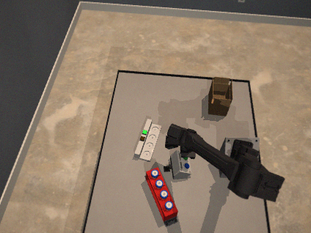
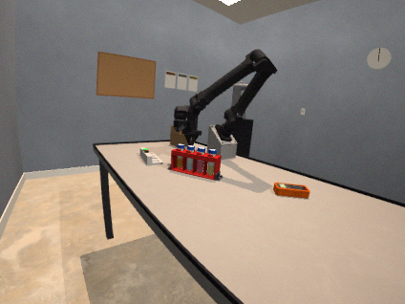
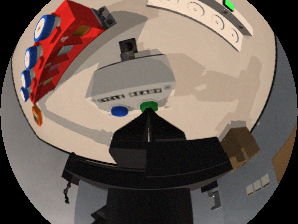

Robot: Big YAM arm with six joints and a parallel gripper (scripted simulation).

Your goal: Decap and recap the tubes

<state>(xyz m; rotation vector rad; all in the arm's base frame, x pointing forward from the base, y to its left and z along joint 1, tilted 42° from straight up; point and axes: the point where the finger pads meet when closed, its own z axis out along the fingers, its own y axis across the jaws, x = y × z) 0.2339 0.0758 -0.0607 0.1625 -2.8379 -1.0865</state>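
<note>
Right now my hand is 2 cm above the green key. The rest, counted from my hand: key housing 3 cm below, 2 cm to the left, 1 cm ahead; blue tube cap 14 cm ahead, 13 cm to the left, 3 cm above; blue key 4 cm to the left, 2 cm below, 1 cm behind.
</note>
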